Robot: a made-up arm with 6 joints.
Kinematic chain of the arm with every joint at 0, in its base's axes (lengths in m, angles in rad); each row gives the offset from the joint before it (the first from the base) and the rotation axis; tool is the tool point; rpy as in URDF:
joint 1: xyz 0 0 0.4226 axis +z
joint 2: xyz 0 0 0 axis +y
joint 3: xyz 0.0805 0 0.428 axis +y
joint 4: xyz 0.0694 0 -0.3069 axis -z
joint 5: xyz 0 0 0 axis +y
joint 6: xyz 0.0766 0 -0.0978 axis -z
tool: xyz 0 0 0 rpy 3.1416 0 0
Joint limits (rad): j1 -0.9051..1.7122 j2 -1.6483..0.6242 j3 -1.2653..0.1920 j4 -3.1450..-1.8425 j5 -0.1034..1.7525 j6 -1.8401..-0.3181
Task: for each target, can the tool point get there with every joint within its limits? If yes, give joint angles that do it. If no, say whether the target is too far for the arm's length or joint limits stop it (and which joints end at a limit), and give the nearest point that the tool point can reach.
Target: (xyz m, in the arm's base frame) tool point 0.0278 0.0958 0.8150
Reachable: yes | joints 0.8077 -0.9875 -0.7561 -2.3994 0.0828 -1.5668
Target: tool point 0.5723 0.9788 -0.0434
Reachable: no: too far | nearest point 0.3209 0.5489 0.4229 | short by 0.682 m
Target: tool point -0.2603 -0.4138 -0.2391
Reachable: no: joint limits stop it (at a limit: joint 1, joint 2) | nearest point 0.0991 -0.2413 0.3114 | short by 0.680 m
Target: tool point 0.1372 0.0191 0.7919
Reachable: yes | joints 0.7840 -0.9205 -0.4951 -2.0017 1.4959 -1.4276
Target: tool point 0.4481 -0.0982 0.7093
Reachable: yes | joints -0.3446 -0.0348 -1.0793 -1.9978 0.1159 -0.8029
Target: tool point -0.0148 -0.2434 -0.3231
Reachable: no: joint limits stop it (at a limit: joint 1, joint 2) | nearest point 0.1399 -0.2212 0.2903 | short by 0.633 m
